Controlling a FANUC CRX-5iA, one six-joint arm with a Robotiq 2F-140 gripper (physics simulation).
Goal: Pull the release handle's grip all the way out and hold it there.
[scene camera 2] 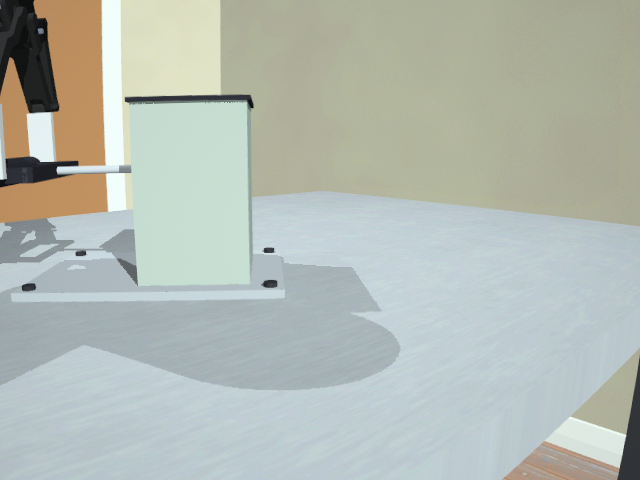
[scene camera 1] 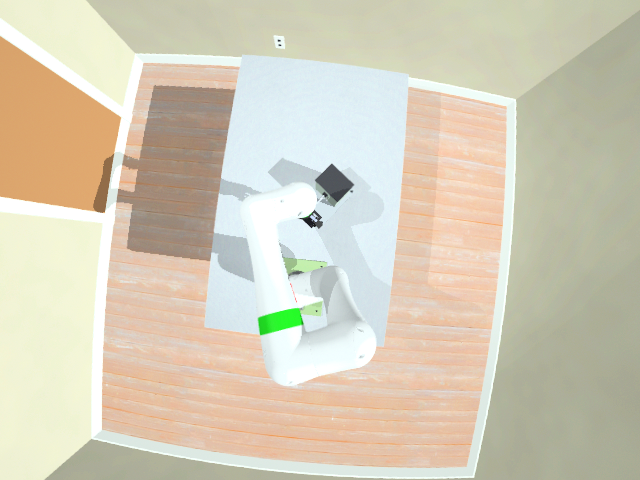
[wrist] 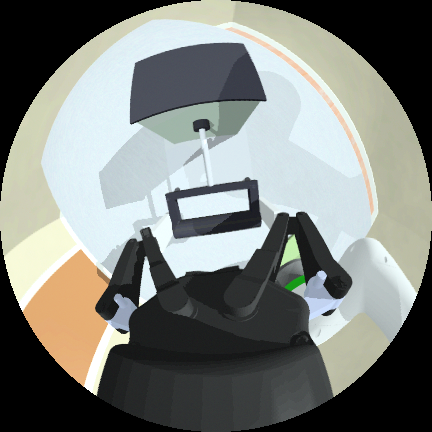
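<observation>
The release handle's grip (scene camera 2: pixel 32 171) (wrist: pixel 217 226) is a dark rectangular frame with a thick outer bar. It is at the left edge in scene camera 2 and mid-frame in the wrist view. A long stretch of pale rod (scene camera 2: pixel 93 169) (wrist: pixel 206 157) shows between it and the collar on the pale green housing (scene camera 2: pixel 191 196) (wrist: pixel 175 131), which has a dark lid (scene camera 1: pixel 334 183) (wrist: pixel 195 80). My gripper (scene camera 1: pixel 316 221) (scene camera 2: pixel 21 164) (wrist: pixel 214 212) points down and is shut on the grip, with its pale fingertips at the two ends. The fingertips are partly hidden in the wrist view.
The housing stands on a bolted base plate (scene camera 2: pixel 206 294) on the pale table (scene camera 1: pixel 320 103) (scene camera 2: pixel 491 299). The arm (scene camera 1: pixel 266 258) reaches over the table from its base, near green brackets (scene camera 1: pixel 307 265). The wall rises behind the table's far edge.
</observation>
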